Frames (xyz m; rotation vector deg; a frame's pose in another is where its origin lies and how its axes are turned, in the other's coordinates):
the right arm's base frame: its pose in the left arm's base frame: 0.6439 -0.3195 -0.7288 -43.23 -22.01 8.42
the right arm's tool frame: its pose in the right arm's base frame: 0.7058 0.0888 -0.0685 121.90 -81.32 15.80
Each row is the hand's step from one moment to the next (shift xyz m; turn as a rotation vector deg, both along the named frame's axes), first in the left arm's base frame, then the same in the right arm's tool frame.
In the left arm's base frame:
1: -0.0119 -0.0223 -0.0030 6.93 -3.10 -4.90
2: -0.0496 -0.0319 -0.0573 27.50 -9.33 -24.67
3: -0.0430 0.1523 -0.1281 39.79 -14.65 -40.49
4: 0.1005 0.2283 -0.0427 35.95 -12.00 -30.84
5: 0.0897 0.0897 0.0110 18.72 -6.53 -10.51
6: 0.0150 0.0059 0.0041 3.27 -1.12 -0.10
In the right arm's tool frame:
1: -0.0017 0.0160 0.0197 -2.86 -6.74 5.30
2: -0.0602 0.0457 0.0325 -16.87 -28.26 19.20
3: -0.1568 -0.0138 -0.1291 -28.86 -41.40 29.85
4: -0.0578 -0.1552 -0.1913 -20.72 -36.76 24.64
5: 0.0142 -0.1048 -0.0710 -5.38 -18.19 11.99
6: 0.0060 -0.0151 -0.0036 0.74 -2.90 1.73

